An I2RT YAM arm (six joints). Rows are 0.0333 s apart.
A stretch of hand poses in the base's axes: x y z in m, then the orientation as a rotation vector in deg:
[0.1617 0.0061 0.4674 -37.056 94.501 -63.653]
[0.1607 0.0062 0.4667 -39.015 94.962 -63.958]
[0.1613 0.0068 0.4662 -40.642 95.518 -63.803]
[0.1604 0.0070 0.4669 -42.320 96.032 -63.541]
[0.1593 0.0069 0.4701 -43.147 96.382 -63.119]
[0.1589 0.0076 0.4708 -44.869 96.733 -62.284]
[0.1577 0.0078 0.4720 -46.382 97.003 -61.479]
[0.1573 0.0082 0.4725 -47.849 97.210 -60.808]
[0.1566 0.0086 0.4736 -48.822 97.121 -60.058]
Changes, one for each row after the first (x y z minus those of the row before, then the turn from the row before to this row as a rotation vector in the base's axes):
[-0.0010 0.0001 -0.0007 -1.014 1.395 0.518]
[0.0006 0.0006 -0.0005 -0.532 1.291 0.569]
[-0.0009 0.0002 0.0007 -0.496 1.291 0.661]
[-0.0011 -0.0001 0.0032 -0.029 0.713 0.436]
[-0.0004 0.0007 0.0007 -0.172 1.204 1.061]
[-0.0012 0.0002 0.0012 -0.115 1.040 0.979]
[-0.0004 0.0004 0.0005 -0.201 0.972 0.909]
[-0.0007 0.0004 0.0011 0.034 0.490 0.876]

